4 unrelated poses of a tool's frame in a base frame.
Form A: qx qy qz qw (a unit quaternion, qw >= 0); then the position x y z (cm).
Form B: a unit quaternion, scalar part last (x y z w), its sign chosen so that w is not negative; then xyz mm. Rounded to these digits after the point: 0 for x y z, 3 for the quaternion.
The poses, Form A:
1: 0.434, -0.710, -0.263, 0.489, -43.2, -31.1, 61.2
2: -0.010, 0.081, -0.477, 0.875, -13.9, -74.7, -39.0
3: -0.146, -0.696, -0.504, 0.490, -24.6, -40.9, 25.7
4: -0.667, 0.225, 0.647, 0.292, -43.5, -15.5, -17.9
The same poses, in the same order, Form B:
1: 0.434, -0.710, -0.263, 0.489, -432, -311, 612
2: -0.010, 0.081, -0.477, 0.875, -139, -747, -390
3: -0.146, -0.696, -0.504, 0.490, -246, -409, 257
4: -0.667, 0.225, 0.647, 0.292, -435, -155, -179
